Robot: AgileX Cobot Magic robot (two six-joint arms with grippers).
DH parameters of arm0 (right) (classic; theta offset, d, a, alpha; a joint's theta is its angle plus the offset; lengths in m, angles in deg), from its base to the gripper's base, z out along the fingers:
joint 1: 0 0.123 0 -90
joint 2: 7.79 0 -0.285 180
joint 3: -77.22 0 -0.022 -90
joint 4: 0 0.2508 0 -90
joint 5: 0 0 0.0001 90
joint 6: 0 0.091 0 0
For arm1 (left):
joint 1: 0 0.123 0 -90
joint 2: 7.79 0 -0.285 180
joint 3: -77.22 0 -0.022 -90
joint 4: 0 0.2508 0 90
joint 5: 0 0 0.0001 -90
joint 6: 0 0.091 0 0
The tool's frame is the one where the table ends.
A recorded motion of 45 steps. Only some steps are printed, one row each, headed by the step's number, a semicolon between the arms.
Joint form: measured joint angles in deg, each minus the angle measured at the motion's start. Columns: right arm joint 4, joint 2, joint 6, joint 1, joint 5, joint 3; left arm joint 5, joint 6, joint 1, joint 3, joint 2, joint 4.
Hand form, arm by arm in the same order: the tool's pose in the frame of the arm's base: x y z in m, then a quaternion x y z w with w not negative. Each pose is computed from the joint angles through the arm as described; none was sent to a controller.
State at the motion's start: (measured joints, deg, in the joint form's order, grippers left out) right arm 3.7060 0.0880 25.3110 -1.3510 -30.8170 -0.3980; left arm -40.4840 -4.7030 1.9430 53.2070 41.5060 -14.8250
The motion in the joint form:
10: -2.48 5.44 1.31 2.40 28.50 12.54; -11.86 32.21 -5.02 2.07 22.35 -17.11
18: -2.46 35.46 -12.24 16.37 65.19 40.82; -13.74 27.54 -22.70 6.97 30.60 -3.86
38: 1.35 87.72 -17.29 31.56 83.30 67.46; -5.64 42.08 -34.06 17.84 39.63 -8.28
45: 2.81 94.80 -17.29 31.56 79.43 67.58; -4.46 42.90 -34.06 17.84 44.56 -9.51
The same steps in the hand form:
10: 0.0523 0.0009 0.2824 0.14312 0.59936 0.19624 0.76274; 0.2112 -0.0495 0.3352 0.14898 0.91225 -0.19205 0.32973
18: 0.1144 0.0319 0.3454 -0.01007 0.84098 0.14098 0.52228; 0.2215 -0.1093 0.3192 0.29996 0.90928 -0.14670 0.24840
38: 0.2637 0.1609 0.2754 -0.16937 0.96654 0.09901 0.16527; 0.2436 -0.1833 0.3418 0.45853 0.80669 -0.16714 0.33327
45: 0.2827 0.1735 0.2387 -0.15997 0.97255 0.09855 0.13725; 0.2596 -0.1942 0.3164 0.45711 0.81828 -0.17102 0.30367

